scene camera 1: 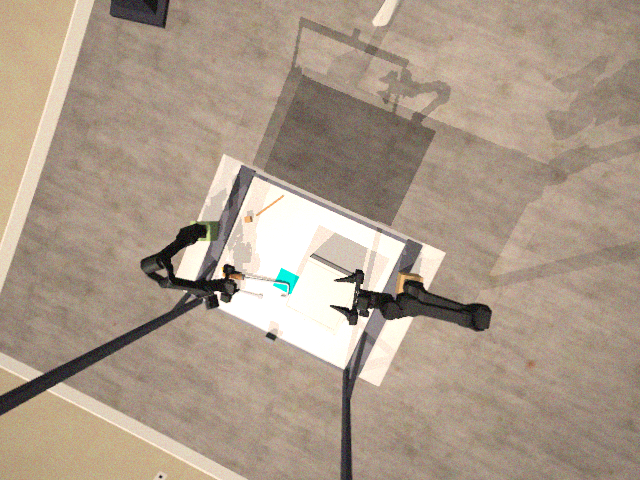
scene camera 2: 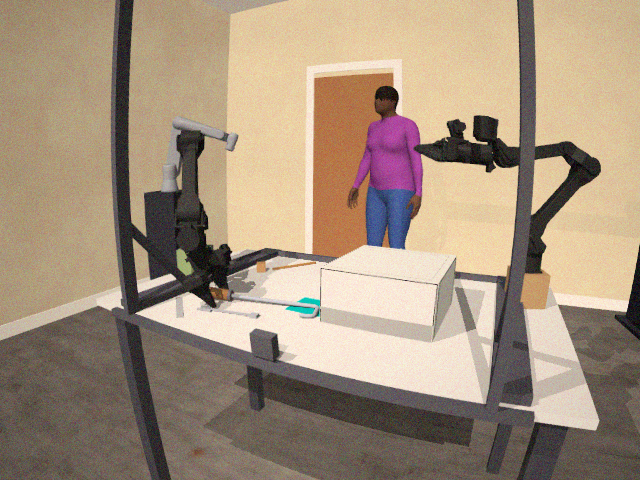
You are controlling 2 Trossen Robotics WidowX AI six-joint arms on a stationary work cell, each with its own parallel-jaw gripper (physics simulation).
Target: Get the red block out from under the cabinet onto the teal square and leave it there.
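Frame: origin at the left arm's base, x left, y back, z up, level; centimetres.
Seen in the pictures: left gripper, fingertip midpoint: (scene camera 1: pixel 240 281) (scene camera 2: pixel 221 301); right gripper, fingertip midpoint: (scene camera 1: pixel 331 293) (scene camera 2: pixel 414 147); left arm's base, link origin: (scene camera 1: pixel 200 231); right arm's base, link origin: (scene camera 1: pixel 410 287) (scene camera 2: pixel 528 270).
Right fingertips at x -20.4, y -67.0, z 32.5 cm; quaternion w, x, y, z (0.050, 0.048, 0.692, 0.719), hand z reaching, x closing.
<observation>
Offsets run from my right fingertips to a thing's top centre.
The white cabinet @[dx -9.2, dy +5.7, dz -28.1 cm] (scene camera 1: pixel 323 294) (scene camera 2: pixel 379 297) stands on the table. The teal square (scene camera 1: pixel 285 277) (scene camera 2: pixel 308 301) lies beside its left side. The red block does not show in either view. A grey hooked rod (scene camera 1: pixel 258 278) (scene camera 2: pixel 268 299) with an orange handle @[dx -3.2, dy +53.2, dz -38.1 cm] (scene camera 1: pixel 235 276) (scene camera 2: pixel 222 293) lies across the teal square, its hook near the cabinet's left side. My left gripper (scene camera 1: pixel 231 283) (scene camera 2: pixel 219 296) is open and low at the handle, with nothing held; the arm partly hides its fingers. My right gripper (scene camera 1: pixel 333 293) (scene camera 2: pixel 417 148) is open and empty, high above the cabinet's right part.
A grey wrench-like tool @[dx -12.6, dy +47.3, dz -40.9 cm] (scene camera 1: pixel 250 293) (scene camera 2: pixel 232 312) lies in front of the rod. A small orange block @[dx +26.4, dy +45.4, dz -38.7 cm] (scene camera 1: pixel 248 219) (scene camera 2: pixel 261 266) and a thin orange stick @[dx +33.2, dy +34.4, dz -41.0 cm] (scene camera 1: pixel 269 205) (scene camera 2: pixel 294 266) lie toward the back left. A dark block @[dx -35.1, dy +34.0, dz -36.0 cm] (scene camera 1: pixel 270 336) (scene camera 2: pixel 264 344) is at the front edge.
</observation>
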